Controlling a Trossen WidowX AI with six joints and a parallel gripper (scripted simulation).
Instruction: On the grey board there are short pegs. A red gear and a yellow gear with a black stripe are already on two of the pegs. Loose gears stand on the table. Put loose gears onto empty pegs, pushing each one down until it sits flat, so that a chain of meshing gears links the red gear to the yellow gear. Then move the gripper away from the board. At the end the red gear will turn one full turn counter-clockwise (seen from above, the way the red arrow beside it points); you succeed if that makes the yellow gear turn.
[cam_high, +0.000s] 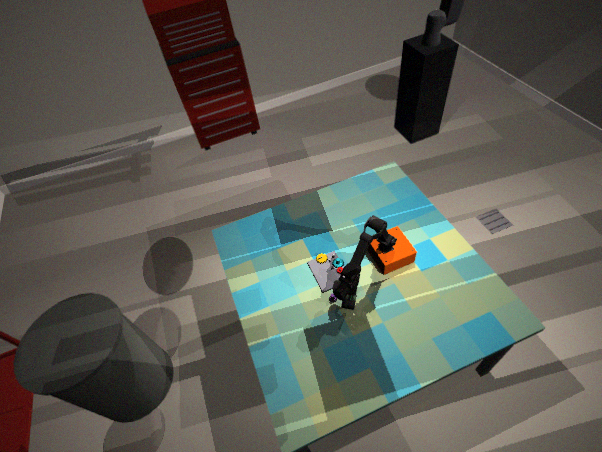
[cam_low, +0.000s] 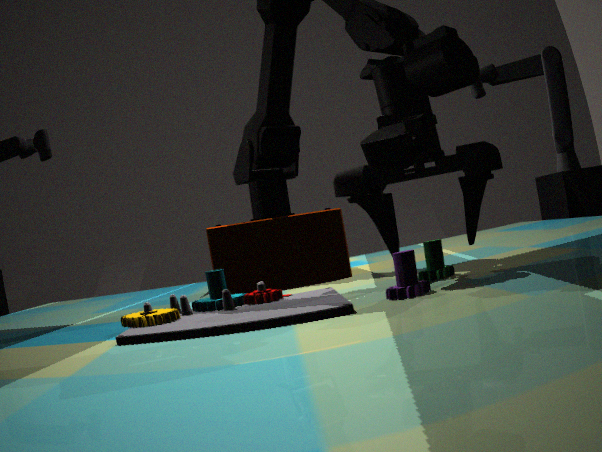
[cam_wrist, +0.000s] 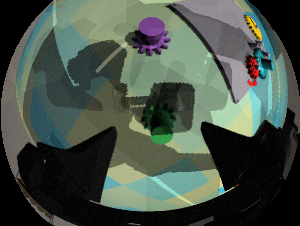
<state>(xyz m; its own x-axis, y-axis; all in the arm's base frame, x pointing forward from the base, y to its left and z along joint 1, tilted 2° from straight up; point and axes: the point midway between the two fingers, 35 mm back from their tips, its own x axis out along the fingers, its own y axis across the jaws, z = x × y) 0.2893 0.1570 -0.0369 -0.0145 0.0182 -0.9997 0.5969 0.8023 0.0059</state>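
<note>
The teal gear lies 23 cm to the right of my gripper tip and 4 cm behind it. From my gripper tip the other things lie so: green gear: 1 cm below; red arrow: 17 cm to the right, 6 cm behind, 2 cm below; purple gear: 8 cm ahead, 5 cm to the right, 1 cm below.
</note>
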